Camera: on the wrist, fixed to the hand. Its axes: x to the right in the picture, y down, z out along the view.
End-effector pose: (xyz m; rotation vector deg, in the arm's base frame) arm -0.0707 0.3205 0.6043 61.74 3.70 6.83
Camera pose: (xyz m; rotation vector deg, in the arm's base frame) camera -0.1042 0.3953 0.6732 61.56 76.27 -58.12
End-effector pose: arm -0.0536 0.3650 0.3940 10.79 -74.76 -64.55
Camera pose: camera 0.0335 0.4137 0.4328 102.51 -43.50 -105.82
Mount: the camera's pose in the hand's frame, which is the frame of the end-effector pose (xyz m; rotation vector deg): -0.0232 0.0979 -0.0366 19.63 28.01 -85.89
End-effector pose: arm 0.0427 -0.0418 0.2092 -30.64 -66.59 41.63
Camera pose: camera 0.0495 0.0052 0.1132 27.15 -37.78 -28.59
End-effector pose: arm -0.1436 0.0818 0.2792 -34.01 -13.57 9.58
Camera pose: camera -0.1646 0.1371 0.1900 0.43 -6.99 -77.23
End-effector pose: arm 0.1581 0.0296 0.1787 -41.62 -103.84 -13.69
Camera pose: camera 0.2486 0.0805 0.1528 55.92 -86.31 -53.51
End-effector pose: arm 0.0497 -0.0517 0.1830 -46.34 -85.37 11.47
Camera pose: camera 0.1155 -0.0068 0.1115 35.01 -68.23 -45.35
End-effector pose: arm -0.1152 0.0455 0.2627 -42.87 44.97 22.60
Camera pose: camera -0.2046 0.0842 0.2183 -52.25 29.78 -73.06
